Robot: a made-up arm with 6 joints.
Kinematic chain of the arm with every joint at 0, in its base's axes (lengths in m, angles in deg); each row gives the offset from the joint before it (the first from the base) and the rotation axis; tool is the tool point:
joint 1: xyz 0 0 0.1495 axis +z
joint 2: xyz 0 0.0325 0 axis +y
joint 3: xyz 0 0 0.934 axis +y
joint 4: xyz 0 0 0.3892 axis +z
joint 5: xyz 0 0 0 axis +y
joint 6: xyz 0 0 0.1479 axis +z
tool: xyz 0 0 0
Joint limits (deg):
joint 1: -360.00..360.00
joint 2: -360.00..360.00
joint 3: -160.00..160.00
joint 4: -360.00..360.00
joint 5: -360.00..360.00
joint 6: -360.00..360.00
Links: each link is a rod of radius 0.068 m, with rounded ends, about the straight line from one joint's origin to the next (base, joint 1, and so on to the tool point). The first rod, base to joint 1, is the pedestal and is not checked.
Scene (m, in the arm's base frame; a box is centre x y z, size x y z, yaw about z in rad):
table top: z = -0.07
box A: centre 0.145 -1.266 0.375 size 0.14 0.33 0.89 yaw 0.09
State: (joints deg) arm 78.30 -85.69 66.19 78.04 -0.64 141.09
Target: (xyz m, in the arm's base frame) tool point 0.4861 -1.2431 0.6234
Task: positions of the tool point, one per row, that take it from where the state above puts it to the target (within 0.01 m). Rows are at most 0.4 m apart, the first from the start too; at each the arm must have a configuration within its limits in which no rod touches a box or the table.
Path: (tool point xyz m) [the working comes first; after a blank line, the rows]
Joints at the target: 112.31 -82.21 32.78 77.44 -4.11 141.09
Straight joint move there: touches box A.

1: -0.0225 -0.8951 0.9559
2: 0.1075 -0.6284 1.1112
3: 0.1158 -0.3442 1.1868
4: 0.2287 -0.5845 1.1745
5: 0.3363 -0.8339 1.0748
6: 0.4258 -1.0631 0.8871
7: 0.4861 -1.2431 0.6234

